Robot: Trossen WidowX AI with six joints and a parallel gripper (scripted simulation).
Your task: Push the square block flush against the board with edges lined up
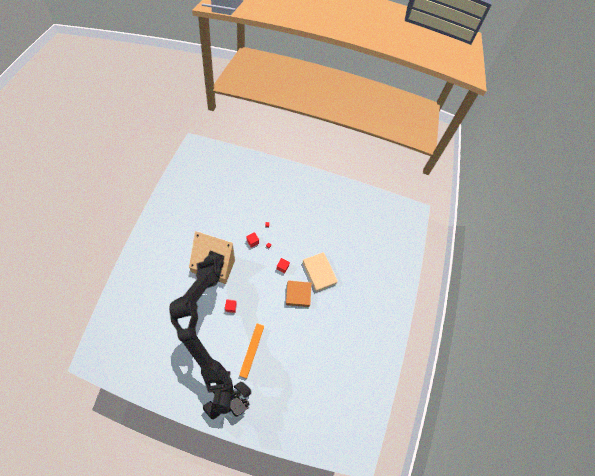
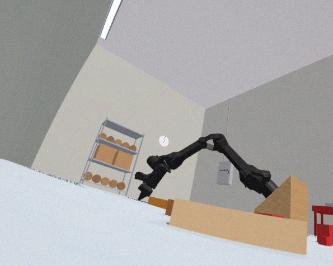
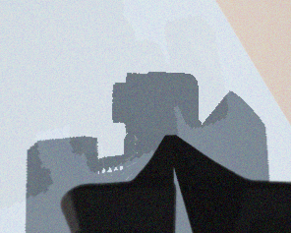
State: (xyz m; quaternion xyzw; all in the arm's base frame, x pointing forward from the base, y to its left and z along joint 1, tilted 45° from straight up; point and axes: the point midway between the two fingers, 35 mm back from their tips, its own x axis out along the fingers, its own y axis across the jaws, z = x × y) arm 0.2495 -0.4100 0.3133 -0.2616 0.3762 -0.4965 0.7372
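My gripper tip is now 54 cm to the right of the orange square block, 10 cm short of it and 1 cm below it. The rest, counted from my gripper tip: orange board (26 cm to the left, 1 cm above); pale tan slab (67 cm to the left, 15 cm ahead, 1 cm above).
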